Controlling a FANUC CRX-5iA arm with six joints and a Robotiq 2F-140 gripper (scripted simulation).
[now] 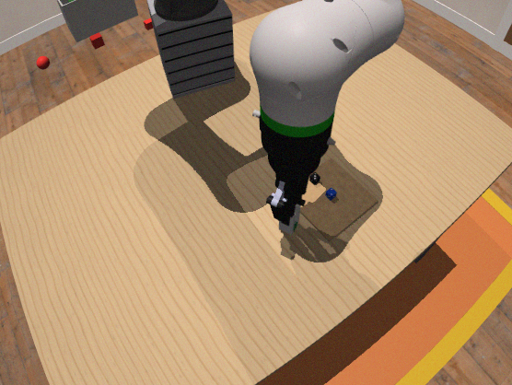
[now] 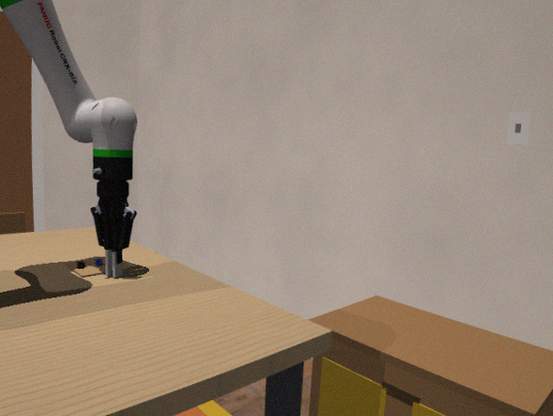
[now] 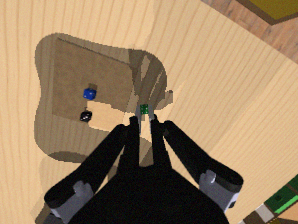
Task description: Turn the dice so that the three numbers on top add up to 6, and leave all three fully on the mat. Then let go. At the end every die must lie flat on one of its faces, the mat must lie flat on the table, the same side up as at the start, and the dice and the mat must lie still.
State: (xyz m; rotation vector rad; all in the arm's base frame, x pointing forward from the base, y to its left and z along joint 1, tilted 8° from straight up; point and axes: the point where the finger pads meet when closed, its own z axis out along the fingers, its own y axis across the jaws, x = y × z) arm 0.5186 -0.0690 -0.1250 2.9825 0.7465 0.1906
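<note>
The blue die is 10 mm behind my hand, 110 mm to the left of it and 20 mm below it. From my hand the other things lie so: green die: 10 mm ahead, 30 mm below; then tan mat: 10 mm behind, 110 mm to the left, 30 mm below; then black die: 50 mm behind, 100 mm to the left, 20 mm below.
</note>
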